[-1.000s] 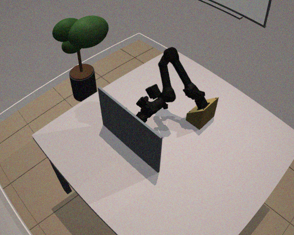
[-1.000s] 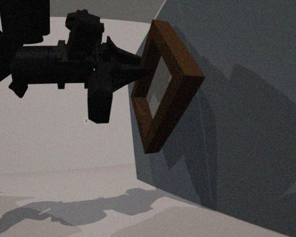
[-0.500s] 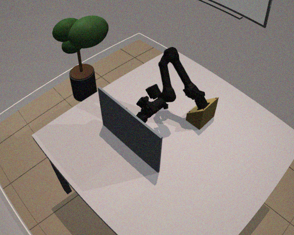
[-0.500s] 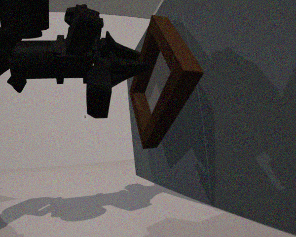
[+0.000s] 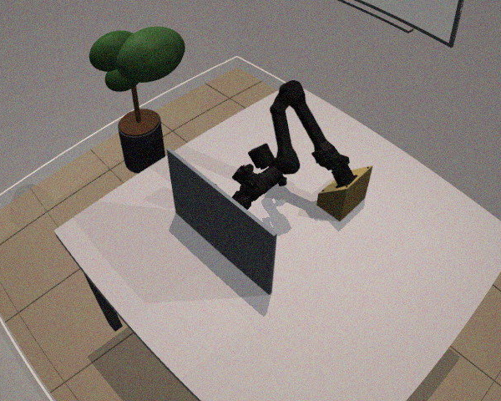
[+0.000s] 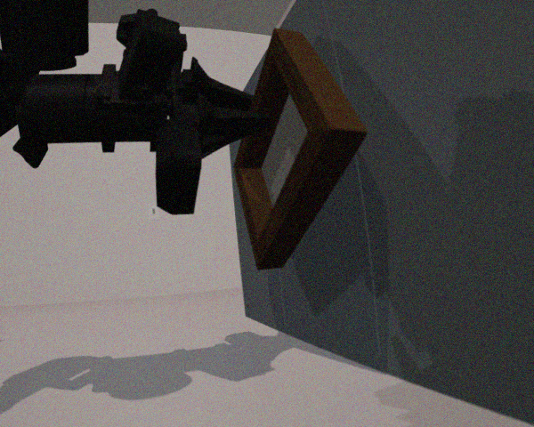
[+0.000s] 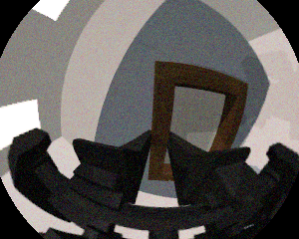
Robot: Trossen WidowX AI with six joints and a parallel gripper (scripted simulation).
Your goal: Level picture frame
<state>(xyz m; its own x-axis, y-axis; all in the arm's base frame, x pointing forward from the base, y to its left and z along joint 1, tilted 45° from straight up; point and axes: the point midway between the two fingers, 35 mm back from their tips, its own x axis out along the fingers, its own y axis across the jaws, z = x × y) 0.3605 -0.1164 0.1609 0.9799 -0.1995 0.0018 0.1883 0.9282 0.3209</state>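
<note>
Right now the brown wooden picture frame is 20 mm to the right of my gripper tip and 50 mm below it. Also, from my gripper tip: dark grey wall panel (20 mm ahead, 20 mm to the right, 60 mm below).
</note>
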